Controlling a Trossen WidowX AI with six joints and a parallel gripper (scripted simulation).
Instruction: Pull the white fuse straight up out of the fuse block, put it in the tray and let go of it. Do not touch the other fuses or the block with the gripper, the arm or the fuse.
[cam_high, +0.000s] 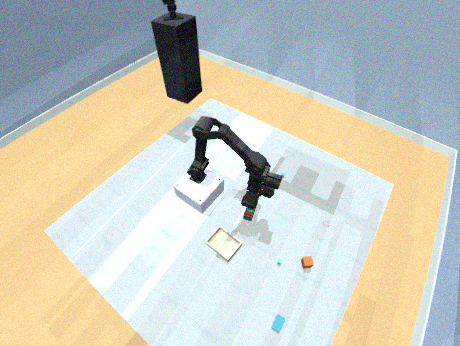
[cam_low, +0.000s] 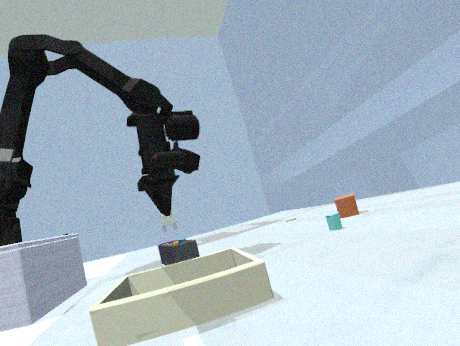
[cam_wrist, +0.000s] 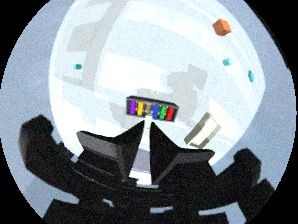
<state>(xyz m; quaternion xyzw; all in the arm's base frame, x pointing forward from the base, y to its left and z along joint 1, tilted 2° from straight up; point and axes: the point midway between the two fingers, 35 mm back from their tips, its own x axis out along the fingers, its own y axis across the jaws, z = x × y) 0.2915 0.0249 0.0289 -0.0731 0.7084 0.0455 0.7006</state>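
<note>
The tray lies 2 cm behind my gripper tip, 23 cm to the right of it and 9 cm below it. Also, from my gripper tip: orange cube: 33 cm ahead, 13 cm to the right, 7 cm below; small teal cube: 23 cm ahead, 18 cm to the right, 8 cm below; white fuse: 1 cm below.
</note>
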